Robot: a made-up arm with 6 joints.
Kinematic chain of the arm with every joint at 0, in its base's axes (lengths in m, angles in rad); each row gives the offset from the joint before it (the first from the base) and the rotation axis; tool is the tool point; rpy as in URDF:
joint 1: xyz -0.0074 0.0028 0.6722 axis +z
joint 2: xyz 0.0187 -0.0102 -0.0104 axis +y
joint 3: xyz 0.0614 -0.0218 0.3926 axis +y
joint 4: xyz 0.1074 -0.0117 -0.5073 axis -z
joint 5: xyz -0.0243 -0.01 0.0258 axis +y
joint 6: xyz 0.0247 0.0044 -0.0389 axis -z
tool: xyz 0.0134 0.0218 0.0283 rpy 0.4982 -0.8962 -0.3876
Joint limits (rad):
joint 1: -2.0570..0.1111
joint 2: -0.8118..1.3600
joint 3: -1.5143..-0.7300
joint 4: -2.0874..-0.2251
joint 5: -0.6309..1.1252
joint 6: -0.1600..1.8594
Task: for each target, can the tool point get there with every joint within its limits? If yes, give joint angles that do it. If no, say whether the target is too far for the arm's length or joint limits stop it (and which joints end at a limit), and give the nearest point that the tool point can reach.
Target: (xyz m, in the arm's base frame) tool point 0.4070 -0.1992 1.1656
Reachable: yes | joints -0.3600 -0.3557 -1.2455 -1.3254 0.8398 0.4239
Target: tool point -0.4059 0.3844 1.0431
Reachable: no: joint limits stop it (at a limit: joint 1, joint 2, joint 4, joint 5, joint 6) | nearest point -0.1260 -0.0841 1.3025 | short by 0.604 m
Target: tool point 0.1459 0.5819 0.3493
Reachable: no: joint limits stop it (at a limit: joint 1, joint 3, joint 4) | nearest point 0.2640 0.0185 0.2625 | short by 0.582 m
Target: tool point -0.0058 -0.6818 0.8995
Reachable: yes | joints -1.5334 0.2770 -1.3985 -1.2269 0.2448 0.4532
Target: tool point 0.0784 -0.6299 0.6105
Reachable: yes | joints -1.3523 0.4810 -1.0444 -0.6177 0.6128 1.5151
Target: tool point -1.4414 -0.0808 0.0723
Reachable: no: too far | nearest point -0.3550 -0.4989 0.1845 | short by 1.169 m
